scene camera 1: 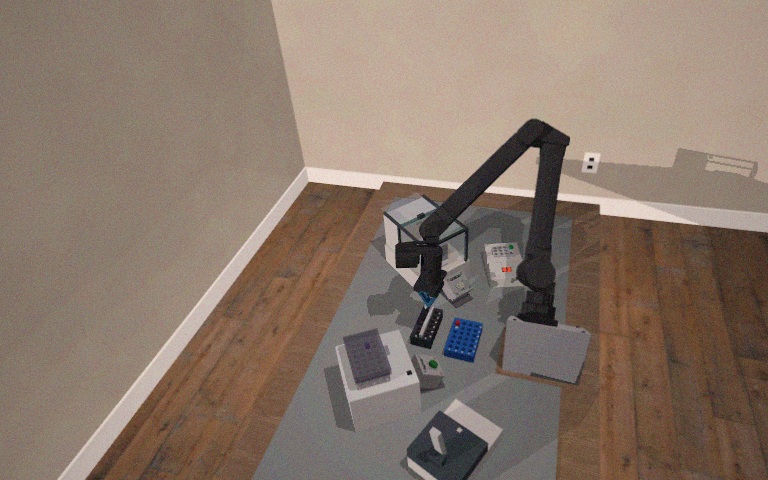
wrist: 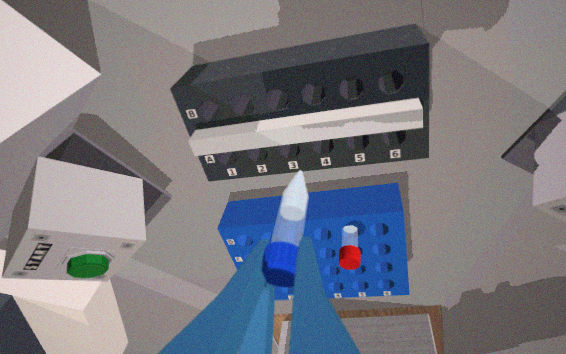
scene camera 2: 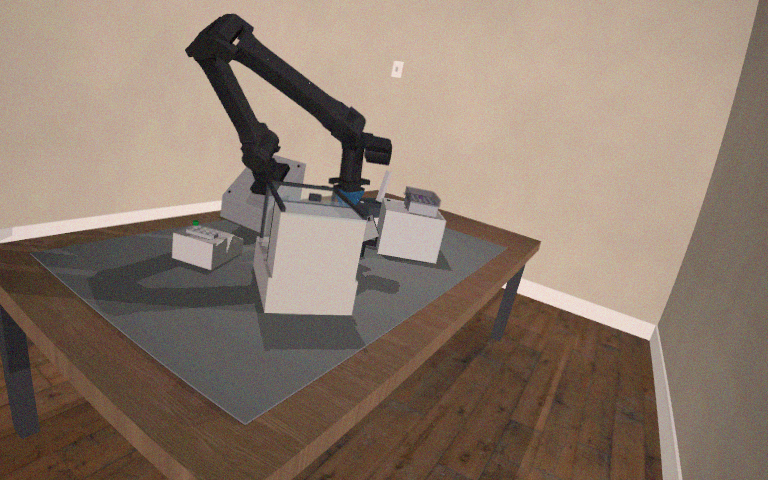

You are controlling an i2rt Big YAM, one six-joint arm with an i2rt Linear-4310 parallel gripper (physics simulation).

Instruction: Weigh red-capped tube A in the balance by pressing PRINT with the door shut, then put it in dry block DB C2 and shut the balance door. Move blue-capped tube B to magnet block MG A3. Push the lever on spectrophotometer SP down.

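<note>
My gripper (scene camera 1: 427,298) (wrist: 287,248) is shut on blue-capped tube B (wrist: 291,225), which hangs tip down and tilted in the wrist view. Its tip appears between the black magnet block (scene camera 1: 427,327) (wrist: 310,72), near label A3, and the blue block (scene camera 1: 463,339) (wrist: 300,207). The magnet block has a white bar between rows A and B. Red-capped tube A (wrist: 350,257) stands in the blue block, towards its right side; its exact hole is unclear. The glass-sided balance (scene camera 1: 390,243) (scene camera 2: 314,260) stands beyond the gripper; its door's position is unclear. A dark-topped instrument (scene camera 1: 464,438) has a raised white lever (scene camera 1: 437,440).
A white machine (scene camera 1: 385,404) (scene camera 2: 410,234) carries a purple-grey block (scene camera 1: 365,356) (scene camera 2: 421,198). A small box with a green START button (scene camera 1: 433,363) (wrist: 88,265) stands beside it. A keypad unit (scene camera 1: 504,280) (scene camera 2: 192,250) and a grey panel (scene camera 1: 546,350) stand near the arm's base.
</note>
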